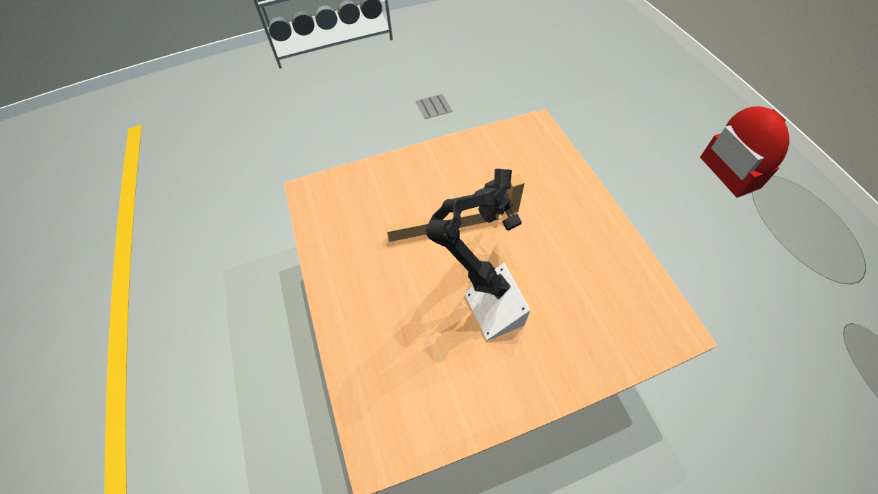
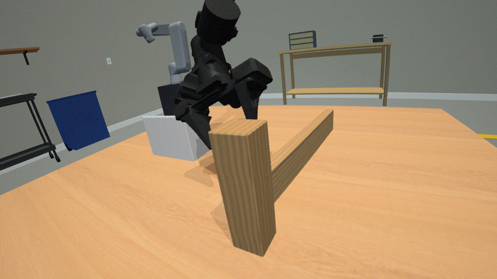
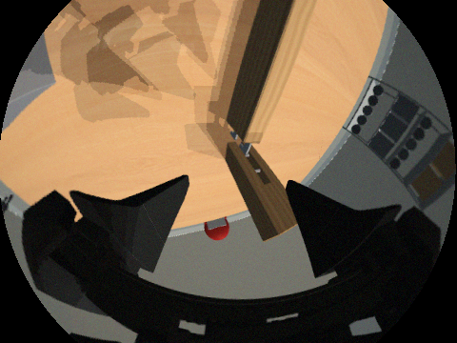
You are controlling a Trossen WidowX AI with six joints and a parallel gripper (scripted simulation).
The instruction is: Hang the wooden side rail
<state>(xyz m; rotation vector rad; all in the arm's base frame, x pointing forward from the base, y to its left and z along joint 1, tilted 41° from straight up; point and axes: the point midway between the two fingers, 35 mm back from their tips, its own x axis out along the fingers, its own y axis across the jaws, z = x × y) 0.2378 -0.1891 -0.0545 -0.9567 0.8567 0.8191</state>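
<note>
Right now the headboard post is 5 cm ahead of my gripper tip, 8 cm to the right of it and 4 cm below it.
</note>
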